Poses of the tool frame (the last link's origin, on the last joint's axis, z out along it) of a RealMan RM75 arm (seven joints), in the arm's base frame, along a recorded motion.
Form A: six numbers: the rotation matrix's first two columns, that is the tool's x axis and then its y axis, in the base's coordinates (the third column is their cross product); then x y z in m.
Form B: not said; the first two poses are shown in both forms.
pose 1, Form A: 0.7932 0.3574 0.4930 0.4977 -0.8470 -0.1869 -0.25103 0.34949 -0.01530
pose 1, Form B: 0.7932 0.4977 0.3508 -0.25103; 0.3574 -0.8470 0.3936 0.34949; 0.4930 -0.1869 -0.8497 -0.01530; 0 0 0 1
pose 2, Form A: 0.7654 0.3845 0.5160 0.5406 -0.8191 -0.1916 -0.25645 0.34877 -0.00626
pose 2, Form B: 0.7654 0.5406 0.3490 -0.25645; 0.3845 -0.8191 0.4256 0.34877; 0.5160 -0.1916 -0.8348 -0.00626; 0 0 0 1
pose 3, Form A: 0.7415 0.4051 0.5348 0.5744 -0.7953 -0.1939 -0.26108 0.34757 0.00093
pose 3, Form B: 0.7415 0.5744 0.3468 -0.26108; 0.4051 -0.7953 0.4510 0.34757; 0.5348 -0.1939 -0.8224 0.00093; 0 0 0 1
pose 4, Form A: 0.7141 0.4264 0.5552 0.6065 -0.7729 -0.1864 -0.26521 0.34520 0.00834
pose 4, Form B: 0.7141 0.6065 0.3496 -0.26521; 0.4264 -0.7729 0.4698 0.34520; 0.5552 -0.1864 -0.8105 0.00834; 0 0 0 1
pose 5, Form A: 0.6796 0.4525 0.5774 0.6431 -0.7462 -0.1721 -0.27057 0.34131 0.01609
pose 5, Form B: 0.6796 0.6431 0.3530 -0.27057; 0.4525 -0.7462 0.4883 0.34131; 0.5774 -0.1721 -0.7981 0.01609; 0 0 0 1
